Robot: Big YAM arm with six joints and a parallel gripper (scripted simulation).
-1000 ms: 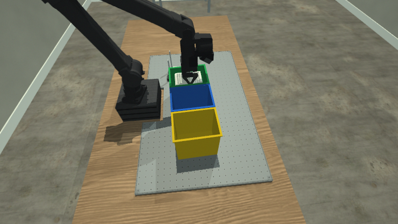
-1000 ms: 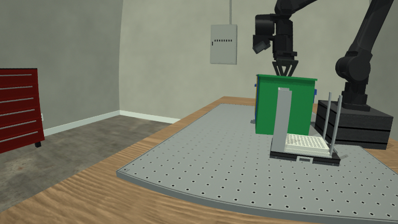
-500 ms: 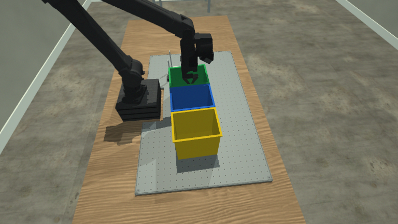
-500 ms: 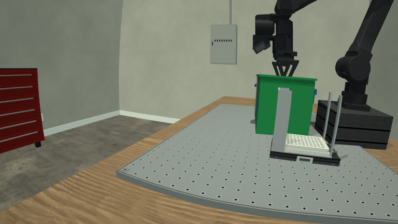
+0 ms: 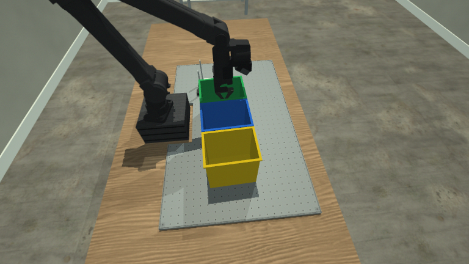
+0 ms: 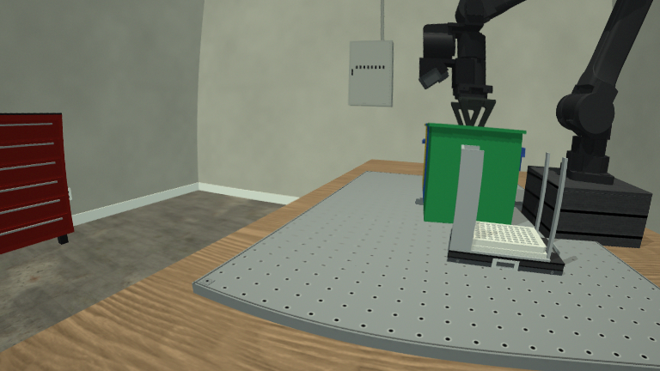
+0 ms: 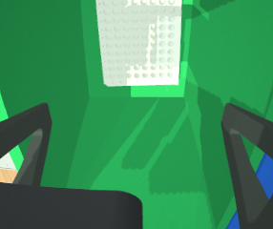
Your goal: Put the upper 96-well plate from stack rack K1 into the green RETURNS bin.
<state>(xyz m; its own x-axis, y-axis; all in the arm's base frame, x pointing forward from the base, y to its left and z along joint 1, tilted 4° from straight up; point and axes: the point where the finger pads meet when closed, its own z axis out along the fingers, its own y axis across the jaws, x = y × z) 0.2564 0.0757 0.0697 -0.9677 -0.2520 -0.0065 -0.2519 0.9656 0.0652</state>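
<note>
Right now my hand is 80 mm above the green bin. From my hand the other things lie so: grey rack panel 180 mm to the left, 80 mm below, 10 mm behind; grey post 230 mm to the left, 80 mm below, 30 mm behind; blue bin 130 mm to the right, 80 mm below, 30 mm ahead.
</note>
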